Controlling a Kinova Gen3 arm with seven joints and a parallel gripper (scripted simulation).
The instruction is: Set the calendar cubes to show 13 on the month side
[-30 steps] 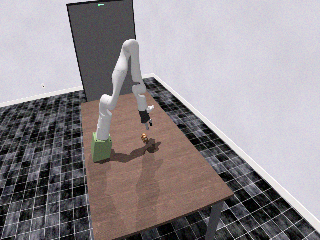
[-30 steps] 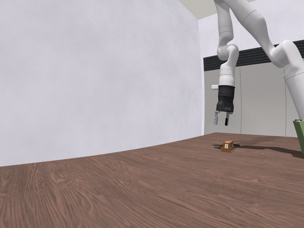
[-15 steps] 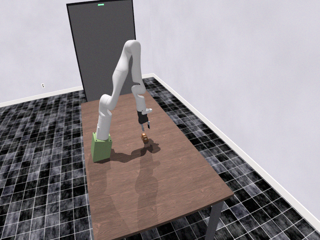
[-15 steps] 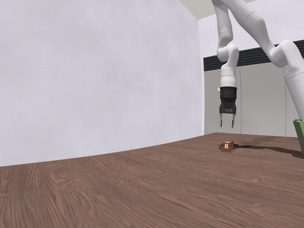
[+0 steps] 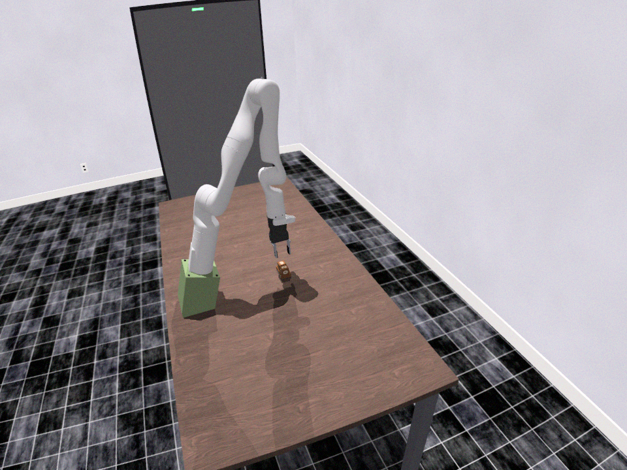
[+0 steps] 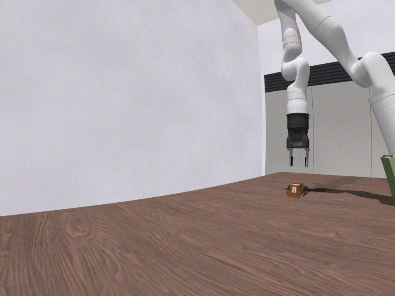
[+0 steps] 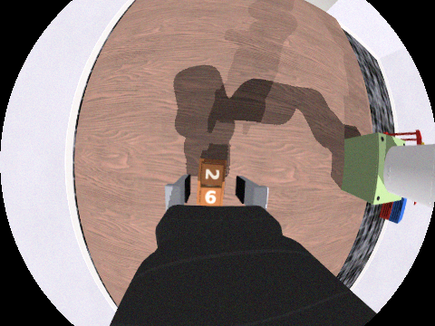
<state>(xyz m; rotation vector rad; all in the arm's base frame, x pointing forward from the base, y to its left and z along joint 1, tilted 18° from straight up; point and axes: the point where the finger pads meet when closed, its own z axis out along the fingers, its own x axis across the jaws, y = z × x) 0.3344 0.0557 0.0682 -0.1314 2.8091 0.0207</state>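
The brown number cube is 90 mm below my hand. Round my hand: calendar tray: 10 mm to the left, 110 mm below.
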